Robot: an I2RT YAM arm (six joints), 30 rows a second.
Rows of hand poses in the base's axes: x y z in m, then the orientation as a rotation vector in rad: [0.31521 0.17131 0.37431 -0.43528 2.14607 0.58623]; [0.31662 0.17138 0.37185 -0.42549 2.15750 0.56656]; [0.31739 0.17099 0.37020 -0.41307 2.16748 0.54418]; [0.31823 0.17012 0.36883 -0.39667 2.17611 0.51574]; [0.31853 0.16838 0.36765 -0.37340 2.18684 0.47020]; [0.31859 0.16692 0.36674 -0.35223 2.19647 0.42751]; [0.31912 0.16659 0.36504 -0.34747 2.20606 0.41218]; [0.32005 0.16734 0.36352 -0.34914 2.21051 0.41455]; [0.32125 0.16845 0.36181 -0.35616 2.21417 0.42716]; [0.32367 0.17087 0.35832 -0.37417 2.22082 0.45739]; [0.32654 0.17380 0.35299 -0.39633 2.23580 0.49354]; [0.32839 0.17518 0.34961 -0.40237 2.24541 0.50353]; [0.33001 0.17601 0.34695 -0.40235 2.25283 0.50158]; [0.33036 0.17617 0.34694 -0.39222 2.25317 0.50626]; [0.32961 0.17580 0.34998 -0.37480 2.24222 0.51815]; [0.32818 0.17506 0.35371 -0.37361 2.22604 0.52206]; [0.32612 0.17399 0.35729 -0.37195 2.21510 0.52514]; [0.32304 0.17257 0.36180 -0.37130 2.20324 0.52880]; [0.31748 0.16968 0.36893 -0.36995 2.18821 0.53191]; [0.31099 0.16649 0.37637 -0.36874 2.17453 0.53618]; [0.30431 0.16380 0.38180 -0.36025 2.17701 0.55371]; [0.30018 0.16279 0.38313 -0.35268 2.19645 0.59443]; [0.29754 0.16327 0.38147 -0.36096 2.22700 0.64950]
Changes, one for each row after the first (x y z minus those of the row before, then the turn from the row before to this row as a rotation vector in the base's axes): [0.00141 0.00007 -0.00246 -0.01280 0.00546 -0.01426]; [0.00077 -0.00039 -0.00165 -0.01323 0.00366 -0.01714]; [0.00084 -0.00087 -0.00137 -0.01547 0.00117 -0.02223]; [0.00030 -0.00174 -0.00118 -0.02514 -0.00056 -0.03339]; [0.00006 -0.00146 -0.00091 -0.02383 -0.00027 -0.03073]; [0.00053 -0.00033 -0.00170 -0.01103 0.00585 -0.00889]; [0.00093 0.00075 -0.00152 0.00001 0.00477 0.00208]; [0.00120 0.00111 -0.00171 0.00532 0.00620 0.00958]; [0.00242 0.00242 -0.00349 0.01274 0.01300 0.02375]; [0.00287 0.00293 -0.00533 0.01304 0.02263 0.02881]; [0.00185 0.00138 -0.00338 0.00213 0.01152 0.00796]; [0.00162 0.00083 -0.00266 -0.00331 0.00651 -0.00054]; [0.00035 0.00016 -0.00001 0.00635 0.00200 -0.00573]; [-0.00075 -0.00037 0.00304 0.01662 -0.00637 -0.00881]; [-0.00143 -0.00074 0.00373 0.00736 -0.01424 0.00000]; [-0.00206 -0.00107 0.00358 0.00558 -0.00945 -0.00045]; [-0.00308 -0.00142 0.00451 0.00589 -0.01022 0.00047]; [-0.00556 -0.00289 0.00713 0.00664 -0.01331 -0.00032]; [-0.00649 -0.00319 0.00744 0.00702 -0.01172 0.00028]; [-0.00668 -0.00269 0.00543 0.01402 0.00766 0.00055]; [-0.00413 -0.00101 0.00133 0.02425 0.03006 0.01061]; [-0.00264 0.00048 -0.00166 0.02470 0.04353 0.02784]
